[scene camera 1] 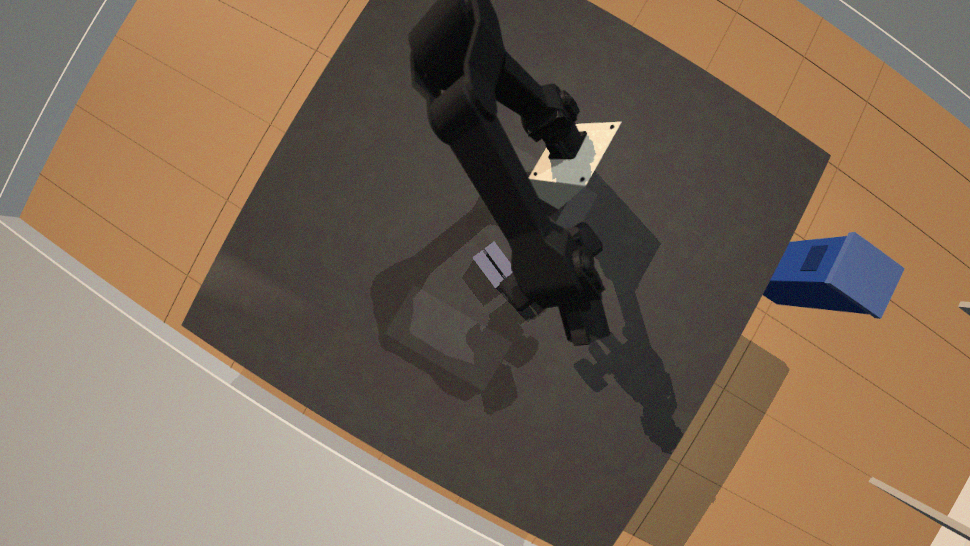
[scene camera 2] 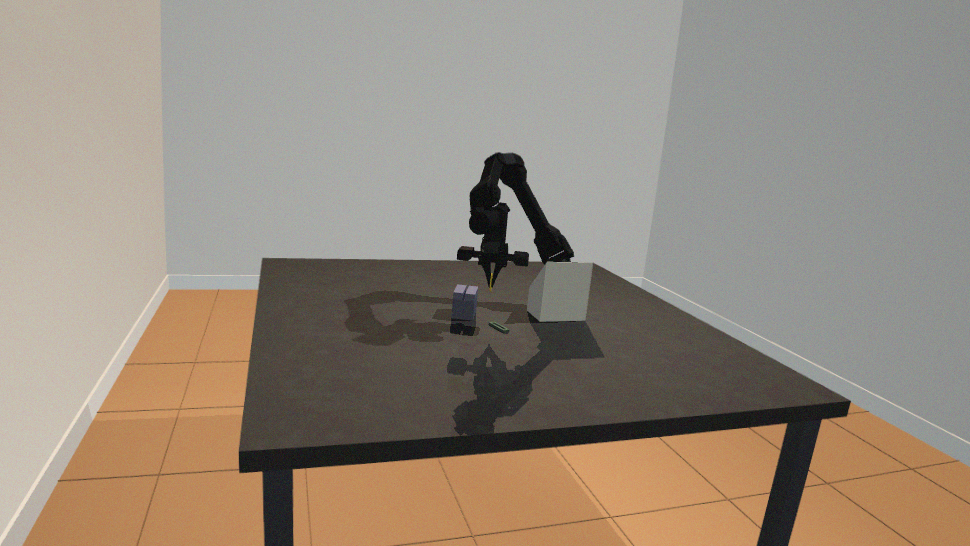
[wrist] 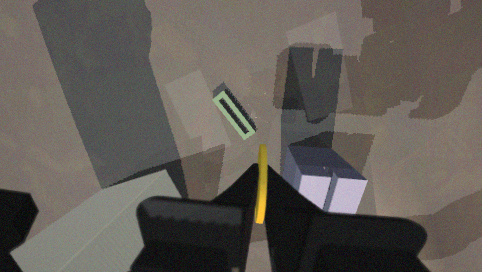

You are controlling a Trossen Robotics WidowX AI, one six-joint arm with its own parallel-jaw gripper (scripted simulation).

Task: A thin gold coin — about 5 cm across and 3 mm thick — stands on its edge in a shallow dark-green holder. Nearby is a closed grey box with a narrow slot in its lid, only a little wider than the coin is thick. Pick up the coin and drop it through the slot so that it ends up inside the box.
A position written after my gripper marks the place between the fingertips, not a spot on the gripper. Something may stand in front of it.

Note:
My gripper (scene camera 2: 490, 287) carries a gold coin.
My gripper shows as well in scene camera 1 (scene camera 1: 540, 267) and in the wrist view (wrist: 259, 169).

